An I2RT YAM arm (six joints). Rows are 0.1 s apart.
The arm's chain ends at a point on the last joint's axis. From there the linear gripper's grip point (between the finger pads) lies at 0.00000 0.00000 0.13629 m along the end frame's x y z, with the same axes.
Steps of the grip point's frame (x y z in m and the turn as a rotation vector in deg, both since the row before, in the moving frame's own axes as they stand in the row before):
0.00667, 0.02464, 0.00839, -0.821, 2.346, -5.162
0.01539, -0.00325, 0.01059, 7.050, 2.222, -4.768
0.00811, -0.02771, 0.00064, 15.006, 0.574, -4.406
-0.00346, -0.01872, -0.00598, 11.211, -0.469, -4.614
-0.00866, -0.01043, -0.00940, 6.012, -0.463, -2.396
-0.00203, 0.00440, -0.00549, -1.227, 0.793, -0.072
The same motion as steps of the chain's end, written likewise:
0.00101, 0.02294, 0.00852, -0.821, 2.346, -5.162
0.01082, 0.01367, 0.01172, 7.050, 2.222, -4.768
0.00813, 0.00759, 0.00529, 15.006, 0.574, -4.406
-0.00128, 0.00770, -0.00338, 11.211, -0.469, -4.614
-0.00726, 0.00382, -0.00865, 6.012, -0.463, -2.396
-0.00392, 0.00148, -0.00545, -1.227, 0.793, -0.072

